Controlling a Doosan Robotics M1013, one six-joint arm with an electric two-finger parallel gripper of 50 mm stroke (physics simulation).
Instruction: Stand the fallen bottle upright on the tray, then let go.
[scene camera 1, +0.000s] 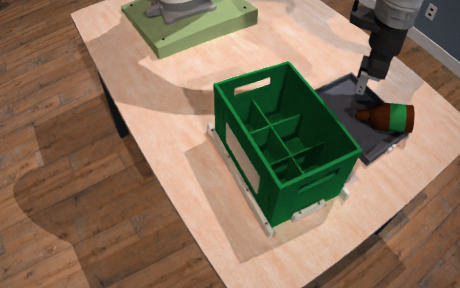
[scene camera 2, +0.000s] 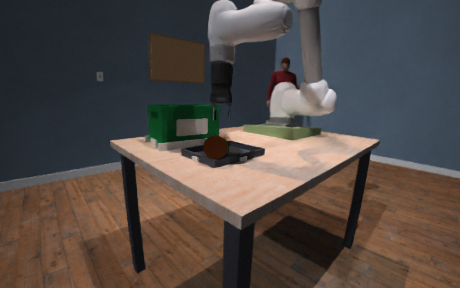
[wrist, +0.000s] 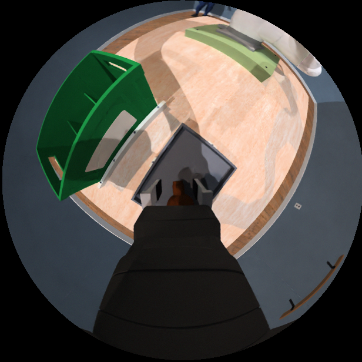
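Seen in the pictures: gripper, fingertip midpoint: (scene camera 1: 360, 85) (scene camera 2: 221, 120); arm's base, origin of the base link: (scene camera 1: 183, 6) (scene camera 2: 281, 126).
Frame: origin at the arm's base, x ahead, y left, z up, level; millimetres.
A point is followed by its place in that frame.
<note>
A brown bottle with a green band (scene camera 1: 385, 117) {x 711, y 267, z 24 mm} (scene camera 2: 215, 147) {x 745, y 347, z 17 mm} (wrist: 177, 196) lies on its side on the dark tray (scene camera 1: 341, 93) {x 552, y 261, z -38 mm} (scene camera 2: 250, 150) {x 520, y 267, z -38 mm} (wrist: 220, 154). Its neck points toward the tray's middle, and its base reaches the tray's outer edge in scene camera 1. My gripper (scene camera 1: 364, 85) {x 632, y 220, z 83 mm} (scene camera 2: 222, 115) {x 632, y 220, z 83 mm} (wrist: 176, 185) is open and empty, above the tray and higher than the bottle. In the wrist view the bottle's neck shows below, between the two fingers, and the gripper body hides the rest of the bottle.
A green crate with dividers (scene camera 1: 280, 200) {x 804, y -117, z 81 mm} (scene camera 2: 162, 125) {x 804, y 57, z 55 mm} (wrist: 138, 85) stands beside the tray, with pale rails (scene camera 1: 241, 182) {x 692, y -134, z -14 mm} (wrist: 135, 133) along its foot. The robot's base stands on a light green block (scene camera 1: 210, 37) {x 177, y 25, z -31 mm} (scene camera 2: 300, 132) {x 80, y 200, z -7 mm} (wrist: 225, 46). A person (scene camera 2: 283, 76) stands behind the table.
</note>
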